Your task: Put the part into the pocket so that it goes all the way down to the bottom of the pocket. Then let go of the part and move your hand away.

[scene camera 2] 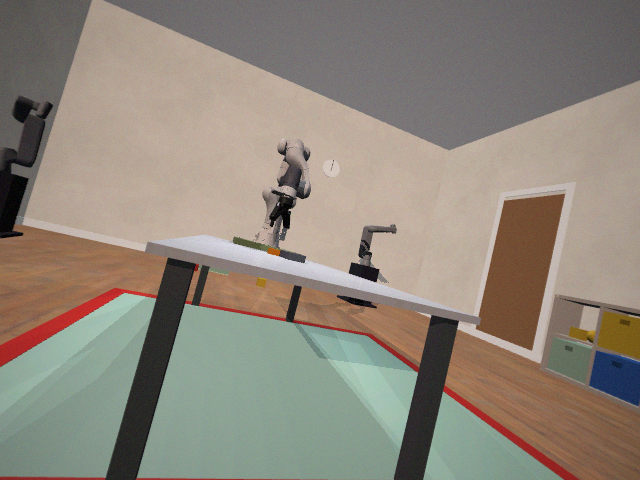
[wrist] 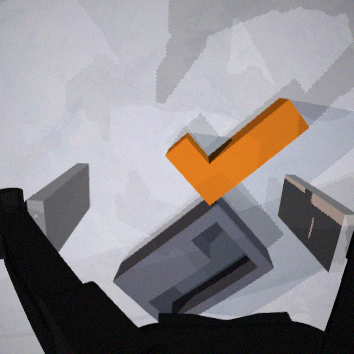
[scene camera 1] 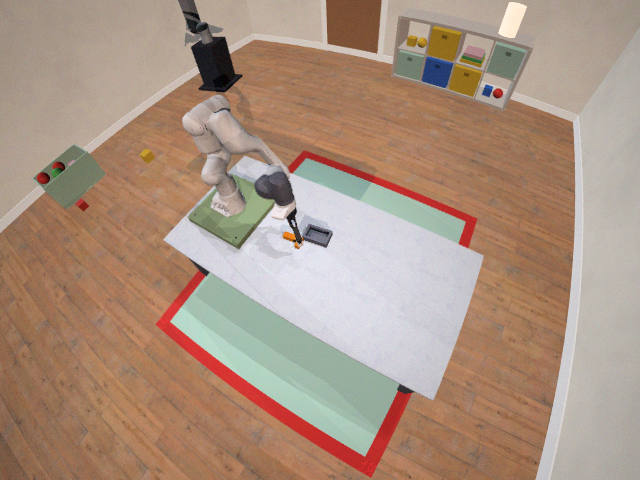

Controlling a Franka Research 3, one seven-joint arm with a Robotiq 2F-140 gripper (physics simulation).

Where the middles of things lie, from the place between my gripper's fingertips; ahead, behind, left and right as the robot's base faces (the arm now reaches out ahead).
I see the orange L-shaped block (wrist: 212,175) 80 mm below my hand, 40 mm behind it and 20 mm to the left of it. Round my hand: dark grey pocket block (wrist: 209,253) (80 mm to the left, 80 mm ahead, 70 mm below).
